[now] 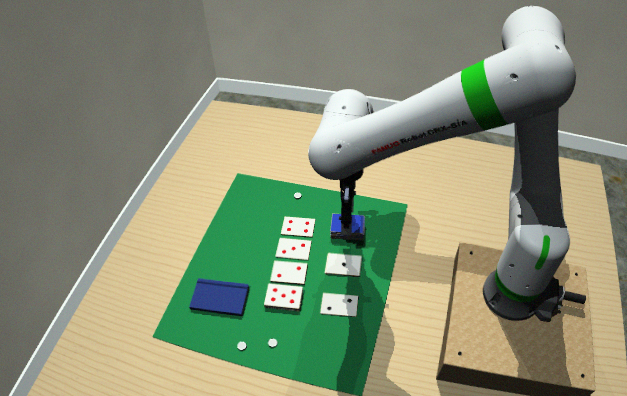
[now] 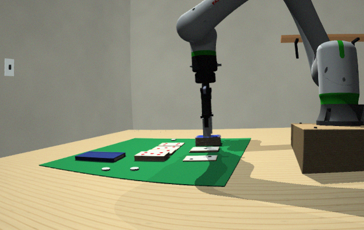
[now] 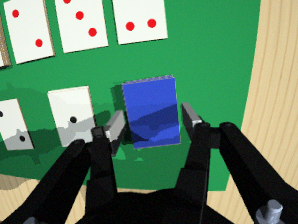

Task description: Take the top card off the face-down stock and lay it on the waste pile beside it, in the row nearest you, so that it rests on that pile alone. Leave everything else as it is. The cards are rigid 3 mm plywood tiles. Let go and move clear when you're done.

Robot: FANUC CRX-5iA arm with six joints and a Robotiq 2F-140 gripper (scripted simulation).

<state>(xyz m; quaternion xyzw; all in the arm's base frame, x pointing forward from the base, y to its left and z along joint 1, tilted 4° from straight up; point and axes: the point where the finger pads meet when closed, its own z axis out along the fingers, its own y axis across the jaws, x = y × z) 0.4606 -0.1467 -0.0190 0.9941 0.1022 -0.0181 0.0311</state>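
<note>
My gripper is now 30 mm above the card. The rest, counted from my hand: green mat: 110 mm ahead, 170 mm to the left, 70 mm below.
</note>
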